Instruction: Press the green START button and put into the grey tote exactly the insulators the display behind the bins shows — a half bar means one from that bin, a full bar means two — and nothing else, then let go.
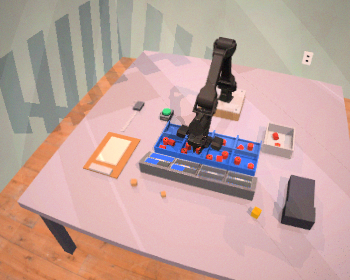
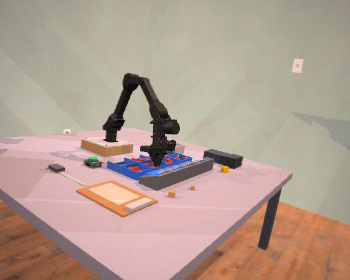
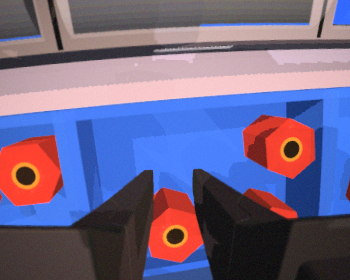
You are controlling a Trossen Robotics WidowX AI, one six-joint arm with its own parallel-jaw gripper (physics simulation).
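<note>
My gripper (image 1: pixel 197 149) (image 2: pixel 157 164) (image 3: pixel 172 178) is down inside the blue bin tray (image 1: pixel 254 169) (image 2: pixel 118 166) (image 3: pixel 104 144), in the second compartment from the left. It is shut on a red hexagonal insulator (image 3: pixel 174 222) that sits on the bin floor. More red insulators lie around it: one to the right (image 3: pixel 282 148) and one to the left (image 3: pixel 46 172). The grey tote (image 1: pixel 279 152) (image 2: pixel 179 148) stands right of the bins and holds two red insulators (image 1: pixel 275 136). The grey display (image 1: pixel 190 178) (image 2: pixel 174 176) shows blue bars in its left cells (image 1: pixel 161 157). The green START button (image 1: pixel 166 111) (image 2: pixel 93 159) sits behind the bins.
An orange board (image 1: pixel 88 166) with a white pad lies to the left. A black box (image 1: pixel 299 205) stands at the right edge. A yellow cube (image 1: pixel 256 212) and two small orange cubes (image 1: pixel 134 182) (image 1: pixel 163 194) lie in front of the display. A scraper-like tool (image 1: pixel 138 105) lies at the back left.
</note>
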